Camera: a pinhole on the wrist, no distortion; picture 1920 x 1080 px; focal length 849.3 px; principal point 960.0 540.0 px. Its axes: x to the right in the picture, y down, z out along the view. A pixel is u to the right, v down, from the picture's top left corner.
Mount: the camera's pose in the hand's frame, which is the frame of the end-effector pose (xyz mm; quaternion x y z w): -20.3 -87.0 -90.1 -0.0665 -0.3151 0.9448 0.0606
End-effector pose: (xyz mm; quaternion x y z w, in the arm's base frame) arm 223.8 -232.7 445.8 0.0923 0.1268 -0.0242 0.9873
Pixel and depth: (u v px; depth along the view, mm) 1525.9 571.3 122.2
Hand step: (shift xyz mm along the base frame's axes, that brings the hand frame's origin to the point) -128.1 -143.4 1.5
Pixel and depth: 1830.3 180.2 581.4
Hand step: -556.1 -208.5 593.9
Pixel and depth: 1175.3 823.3 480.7
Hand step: -211.8 -497.8 149.1
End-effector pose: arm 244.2 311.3 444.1 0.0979 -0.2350 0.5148 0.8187
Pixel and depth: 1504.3 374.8 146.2
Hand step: 62.4 -182.2 -23.9
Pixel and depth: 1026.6 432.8 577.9
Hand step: 149.9 -450.0 309.7
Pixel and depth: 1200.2 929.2 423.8
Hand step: 305.7 -436.7 33.6
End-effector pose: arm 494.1 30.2 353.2 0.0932 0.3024 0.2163 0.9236
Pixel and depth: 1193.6 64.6 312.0
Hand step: 89.7 -180.9 242.4
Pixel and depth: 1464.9 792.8 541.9
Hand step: -22.9 -637.8 251.6
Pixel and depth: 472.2 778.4 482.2
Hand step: 437.5 -398.4 -54.9
